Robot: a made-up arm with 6 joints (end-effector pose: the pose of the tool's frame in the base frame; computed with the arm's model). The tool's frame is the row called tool.
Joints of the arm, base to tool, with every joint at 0 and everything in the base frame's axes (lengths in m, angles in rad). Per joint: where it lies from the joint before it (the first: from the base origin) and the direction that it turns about. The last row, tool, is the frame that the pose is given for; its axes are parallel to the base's.
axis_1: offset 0 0 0.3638 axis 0 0 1
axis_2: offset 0 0 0 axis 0 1 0
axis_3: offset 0 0 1.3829 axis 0 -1 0
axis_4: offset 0 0 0 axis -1 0 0
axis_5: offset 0.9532 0 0 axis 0 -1 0
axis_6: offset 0 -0.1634 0 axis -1 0 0
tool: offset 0 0 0
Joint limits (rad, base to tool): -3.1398..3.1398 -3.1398..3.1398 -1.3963..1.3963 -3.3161..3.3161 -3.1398..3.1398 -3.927..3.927
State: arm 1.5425 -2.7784 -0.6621 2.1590 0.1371 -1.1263
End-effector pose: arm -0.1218 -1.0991 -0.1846 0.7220 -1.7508 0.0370
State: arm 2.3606 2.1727 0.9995 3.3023 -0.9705 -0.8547
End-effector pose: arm -1.1681 0.9308 -1.3082 -1.0133 -2.6424 1.2131
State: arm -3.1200 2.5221 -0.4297 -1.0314 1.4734 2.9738
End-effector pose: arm 0.1577 0.0874 -0.8043 1.0317 1.5873 0.5833
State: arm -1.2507 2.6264 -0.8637 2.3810 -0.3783 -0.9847
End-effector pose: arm 0.0327 0.2774 -0.6200 0.9996 1.7236 1.5831
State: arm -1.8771 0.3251 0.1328 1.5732 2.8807 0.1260
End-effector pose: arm -0.4244 -1.3431 1.6525 -1.3990 -0.9276 0.6079
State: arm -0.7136 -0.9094 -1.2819 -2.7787 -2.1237 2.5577
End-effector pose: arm -0.0698 0.2625 0.8123 -0.2590 -1.4974 0.3119
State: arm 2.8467 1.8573 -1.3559 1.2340 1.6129 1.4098
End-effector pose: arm -0.3333 0.1577 -0.1126 0.4707 0.0238 -1.8936
